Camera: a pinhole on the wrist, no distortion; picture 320 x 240 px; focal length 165.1 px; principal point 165.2 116.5 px. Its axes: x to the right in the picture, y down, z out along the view. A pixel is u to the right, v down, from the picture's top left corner.
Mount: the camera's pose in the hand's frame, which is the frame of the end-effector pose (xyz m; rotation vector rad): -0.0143 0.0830 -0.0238 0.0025 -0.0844 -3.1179
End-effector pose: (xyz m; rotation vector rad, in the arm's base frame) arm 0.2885 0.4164 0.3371 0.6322 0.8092 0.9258
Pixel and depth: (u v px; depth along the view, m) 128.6 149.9 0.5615
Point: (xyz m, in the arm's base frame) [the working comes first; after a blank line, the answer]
In the camera's frame: -0.1245 0.1136 0.5615

0.7745 0.4443 0.6025
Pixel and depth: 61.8 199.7 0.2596
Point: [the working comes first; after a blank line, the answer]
In the camera's frame: -0.1626 0.1308 0.2596

0.5553 0.5026 0.3989
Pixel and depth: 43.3 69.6 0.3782
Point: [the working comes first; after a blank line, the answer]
In the camera's frame: -0.2792 -0.1074 0.3782

0.5733 0.7009 0.6105
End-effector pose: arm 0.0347 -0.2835 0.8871 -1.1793 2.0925 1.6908
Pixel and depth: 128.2 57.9 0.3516
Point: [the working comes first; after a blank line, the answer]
In the camera's frame: -0.0788 -0.1248 0.3516

-0.2618 -0.0188 0.9135
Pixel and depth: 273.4 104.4 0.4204
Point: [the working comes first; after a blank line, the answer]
In the camera's frame: 0.2755 -0.0308 0.4204

0.0148 0.2026 1.0301
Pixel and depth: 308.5 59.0 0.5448
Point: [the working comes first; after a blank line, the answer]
In the camera's frame: 0.4729 -0.1897 0.5448

0.0016 0.4001 1.2314
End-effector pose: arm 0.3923 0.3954 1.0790 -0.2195 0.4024 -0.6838
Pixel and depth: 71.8 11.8 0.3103
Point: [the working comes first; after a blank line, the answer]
In the camera's frame: -0.1755 -0.1968 0.3103

0.7906 0.5389 1.1846
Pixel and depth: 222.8 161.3 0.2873
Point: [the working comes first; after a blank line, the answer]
In the camera's frame: 0.1002 0.0780 0.2873

0.4378 0.5007 1.3463
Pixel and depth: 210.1 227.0 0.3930
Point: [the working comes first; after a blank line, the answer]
In the camera's frame: 0.1069 0.2630 0.3930

0.3839 0.3745 1.5095
